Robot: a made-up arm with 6 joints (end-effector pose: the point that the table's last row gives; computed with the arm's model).
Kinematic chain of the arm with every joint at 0, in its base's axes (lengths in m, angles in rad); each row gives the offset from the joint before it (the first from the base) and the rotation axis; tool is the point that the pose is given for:
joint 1: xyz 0 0 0.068 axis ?
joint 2: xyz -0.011 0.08 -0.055 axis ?
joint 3: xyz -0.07 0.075 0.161 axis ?
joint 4: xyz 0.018 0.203 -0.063 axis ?
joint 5: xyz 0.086 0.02 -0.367 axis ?
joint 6: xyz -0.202 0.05 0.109 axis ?
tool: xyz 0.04 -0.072 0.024
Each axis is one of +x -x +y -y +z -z.
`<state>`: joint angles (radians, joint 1 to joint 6).
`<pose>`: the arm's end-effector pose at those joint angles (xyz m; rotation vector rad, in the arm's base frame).
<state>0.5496 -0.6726 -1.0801 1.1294 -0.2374 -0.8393</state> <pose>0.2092 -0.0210 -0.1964 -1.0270 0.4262 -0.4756</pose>
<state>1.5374 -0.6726 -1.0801 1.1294 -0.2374 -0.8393</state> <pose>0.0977 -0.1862 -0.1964 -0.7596 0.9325 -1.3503</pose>
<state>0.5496 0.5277 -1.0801 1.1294 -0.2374 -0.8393</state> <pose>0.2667 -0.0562 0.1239 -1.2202 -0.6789 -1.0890</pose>
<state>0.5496 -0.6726 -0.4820 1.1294 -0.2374 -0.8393</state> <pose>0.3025 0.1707 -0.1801 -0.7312 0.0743 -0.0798</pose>
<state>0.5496 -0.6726 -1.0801 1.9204 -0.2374 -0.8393</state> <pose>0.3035 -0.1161 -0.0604 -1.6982 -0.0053 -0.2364</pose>
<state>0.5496 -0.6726 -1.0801 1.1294 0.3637 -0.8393</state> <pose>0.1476 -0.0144 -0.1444 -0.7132 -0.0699 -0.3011</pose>
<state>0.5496 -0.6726 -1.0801 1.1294 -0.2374 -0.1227</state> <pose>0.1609 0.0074 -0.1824 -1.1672 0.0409 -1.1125</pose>
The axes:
joint 1: -z
joint 2: -y
joint 3: +z
joint 4: -y
joint 5: +x
joint 6: -z

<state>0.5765 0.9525 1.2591 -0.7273 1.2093 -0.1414</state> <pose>-0.0821 -0.0160 -0.2422 0.2870 0.2132 0.3430</pose>
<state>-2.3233 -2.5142 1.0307 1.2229 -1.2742 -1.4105</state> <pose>-0.5620 -0.3883 0.1873 0.6346 -1.0963 -1.8586</pose>
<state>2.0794 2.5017 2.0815 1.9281 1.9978 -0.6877</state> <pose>0.3346 -0.3592 -0.3598 0.9442 1.1175 1.3771</pose>
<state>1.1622 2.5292 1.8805 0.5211 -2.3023 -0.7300</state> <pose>0.4599 -0.3790 0.0373 1.5583 0.2853 0.4988</pose>
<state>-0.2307 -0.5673 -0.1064 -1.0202 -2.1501 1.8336</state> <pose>-0.5410 0.4092 0.3077 -1.4483 -0.7360 0.3868</pose>
